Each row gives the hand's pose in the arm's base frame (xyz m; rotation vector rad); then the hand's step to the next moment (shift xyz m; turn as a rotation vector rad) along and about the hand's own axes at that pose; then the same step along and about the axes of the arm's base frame.
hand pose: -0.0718 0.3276 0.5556 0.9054 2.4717 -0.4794
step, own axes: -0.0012 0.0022 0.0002 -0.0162 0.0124 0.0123
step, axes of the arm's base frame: 0.0024 0.0009 0.0001 0.0230 -0.0051 -0.0037
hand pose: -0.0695 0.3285 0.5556 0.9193 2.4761 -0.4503
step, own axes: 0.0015 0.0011 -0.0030 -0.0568 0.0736 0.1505
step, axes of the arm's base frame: -0.0012 0.0029 0.0016 0.1335 -0.0440 -0.1074
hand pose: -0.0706 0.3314 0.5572 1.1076 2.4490 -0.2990
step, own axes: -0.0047 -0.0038 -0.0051 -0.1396 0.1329 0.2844
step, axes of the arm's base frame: -0.0016 -0.0037 0.0068 0.2665 -0.1084 -0.1878
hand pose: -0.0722 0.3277 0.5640 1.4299 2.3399 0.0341
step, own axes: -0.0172 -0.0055 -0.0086 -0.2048 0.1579 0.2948
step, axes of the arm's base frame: -0.0008 -0.0158 0.0122 0.3174 -0.1544 -0.1710
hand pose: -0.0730 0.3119 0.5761 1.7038 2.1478 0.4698
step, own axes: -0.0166 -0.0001 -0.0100 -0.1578 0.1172 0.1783
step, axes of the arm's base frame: -0.0013 -0.0166 0.0100 0.2176 -0.1218 -0.0908
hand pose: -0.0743 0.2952 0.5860 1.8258 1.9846 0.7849
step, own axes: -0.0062 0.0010 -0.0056 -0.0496 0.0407 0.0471
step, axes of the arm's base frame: -0.0017 -0.0070 0.0043 0.0663 -0.0397 -0.0191
